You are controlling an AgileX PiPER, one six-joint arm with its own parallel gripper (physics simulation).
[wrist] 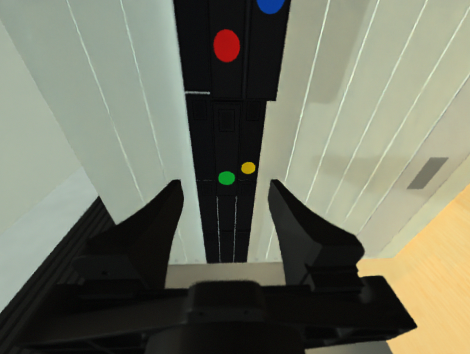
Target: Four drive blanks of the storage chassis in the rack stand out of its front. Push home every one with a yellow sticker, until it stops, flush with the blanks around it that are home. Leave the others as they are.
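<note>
The blank with the yellow sticker (248,168) is in the right column of the dark chassis front, a little below the middle of the chassis's visible part. The blank with the green sticker (226,178) is beside it, on its left, and its lower edge shows slightly lower. Above, a blank with a red sticker (226,45) is in the middle column, and a blank with a blue sticker (270,4) is to its right, partly cut off by the view's top. My gripper (226,189) is open, its fingertips on either side of the green and yellow stickers in the view. Exact protrusions are hard to tell.
Pale panels with thin light lines flank the chassis on the left (115,100) and right (310,65). A grey rectangular patch (428,173) is on the right panel. Dark ribbed strips (75,240) show at lower left, and a wood-coloured surface (445,250) at lower right.
</note>
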